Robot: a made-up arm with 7 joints.
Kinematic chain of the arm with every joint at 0, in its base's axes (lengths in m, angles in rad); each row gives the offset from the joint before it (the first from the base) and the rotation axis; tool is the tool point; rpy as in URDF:
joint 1: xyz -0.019 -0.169 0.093 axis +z
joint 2: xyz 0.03 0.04 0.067 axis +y
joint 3: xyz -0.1 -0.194 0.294 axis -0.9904 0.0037 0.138
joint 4: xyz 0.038 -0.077 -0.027 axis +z
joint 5: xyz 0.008 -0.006 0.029 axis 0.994 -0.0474 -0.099
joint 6: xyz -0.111 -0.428 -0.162 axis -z
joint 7: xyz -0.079 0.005 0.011 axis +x
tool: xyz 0.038 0.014 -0.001 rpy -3.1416 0 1.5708
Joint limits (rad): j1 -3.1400..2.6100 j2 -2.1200..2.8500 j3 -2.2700..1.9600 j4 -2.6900..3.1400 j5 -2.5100..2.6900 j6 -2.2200..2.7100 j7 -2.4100..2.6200
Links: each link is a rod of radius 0.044 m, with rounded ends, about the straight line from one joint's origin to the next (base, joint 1, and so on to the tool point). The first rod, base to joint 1, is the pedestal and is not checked.
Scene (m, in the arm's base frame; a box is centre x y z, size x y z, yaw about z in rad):
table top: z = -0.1
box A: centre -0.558 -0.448 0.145 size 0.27 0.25 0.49 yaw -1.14
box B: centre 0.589 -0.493 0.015 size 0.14 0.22 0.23 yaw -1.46
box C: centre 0.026 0.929 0 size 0.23 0.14 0.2 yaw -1.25
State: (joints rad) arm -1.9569 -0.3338 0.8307 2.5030 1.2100 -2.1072 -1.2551
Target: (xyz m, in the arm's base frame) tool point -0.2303 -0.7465 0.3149
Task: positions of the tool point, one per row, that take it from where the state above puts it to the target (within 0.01 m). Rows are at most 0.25 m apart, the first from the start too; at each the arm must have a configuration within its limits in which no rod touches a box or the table.
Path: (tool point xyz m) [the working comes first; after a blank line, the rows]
Joints at the target: -0.7400 0.0495 1.2352 2.2120 0.8508 -1.9971 -1.2154
Straight joint move there: touches box A.

1: -0.6422 -0.0063 0.3028
2: -0.6793 -0.0160 0.3928
3: -0.6970 -0.0319 0.4872
4: -0.6943 -0.1707 0.5429
5: -0.6517 -0.3264 0.5991
6: -0.5599 -0.4849 0.6515
7: -0.4141 -0.6267 0.6957
8: -0.3488 -0.7348 0.5251
9: -0.2303 -0.7465 0.3149

